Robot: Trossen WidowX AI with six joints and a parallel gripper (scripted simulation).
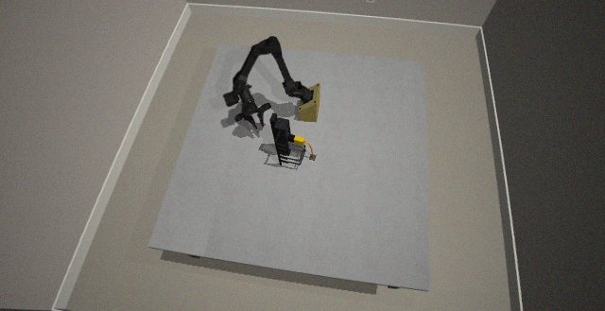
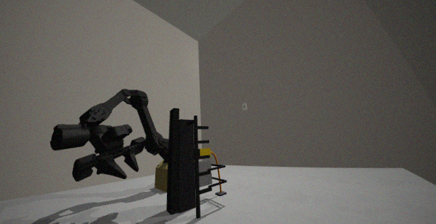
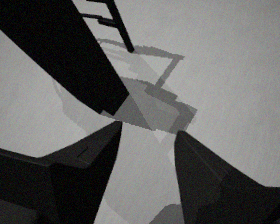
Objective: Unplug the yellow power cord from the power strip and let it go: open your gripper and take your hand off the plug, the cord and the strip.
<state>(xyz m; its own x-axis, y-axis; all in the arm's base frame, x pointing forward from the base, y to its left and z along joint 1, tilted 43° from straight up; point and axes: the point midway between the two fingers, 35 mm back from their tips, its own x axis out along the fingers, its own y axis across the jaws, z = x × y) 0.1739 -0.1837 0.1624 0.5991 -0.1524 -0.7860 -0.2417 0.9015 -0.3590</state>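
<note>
Right now the yellow plug is 190 mm to the left of my gripper tip, 70 mm ahead of it and 50 mm above it.
</note>
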